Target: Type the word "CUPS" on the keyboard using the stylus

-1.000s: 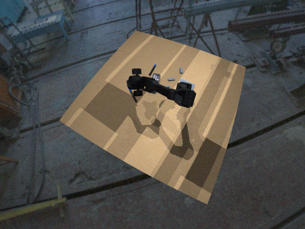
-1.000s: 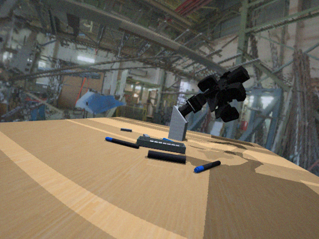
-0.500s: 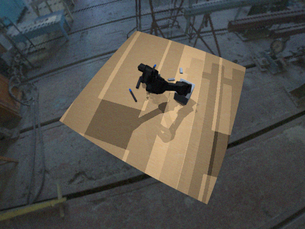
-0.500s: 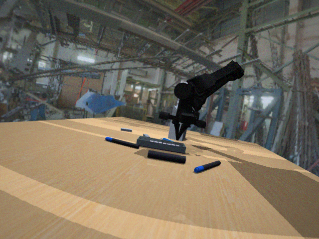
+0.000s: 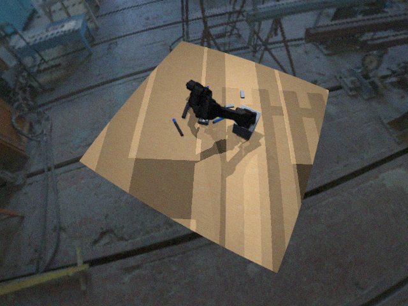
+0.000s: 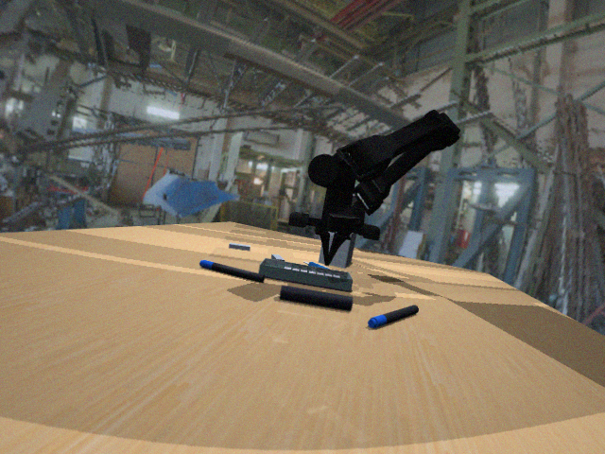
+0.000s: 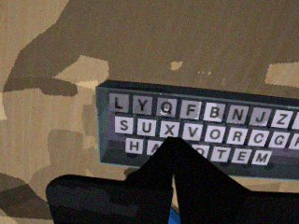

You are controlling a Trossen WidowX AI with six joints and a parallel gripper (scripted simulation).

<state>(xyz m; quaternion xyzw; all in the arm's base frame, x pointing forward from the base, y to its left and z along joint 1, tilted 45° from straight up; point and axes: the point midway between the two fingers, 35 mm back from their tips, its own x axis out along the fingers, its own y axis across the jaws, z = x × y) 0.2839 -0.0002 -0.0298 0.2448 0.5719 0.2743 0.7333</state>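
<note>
My gripper tip is 12 cm past the blue stylus, 3 cm to the left of it and 3 cm above it. From my gripper tip the other things lie so: stylus tip 14 cm behind, 6 cm to the right, 3 cm below.
</note>
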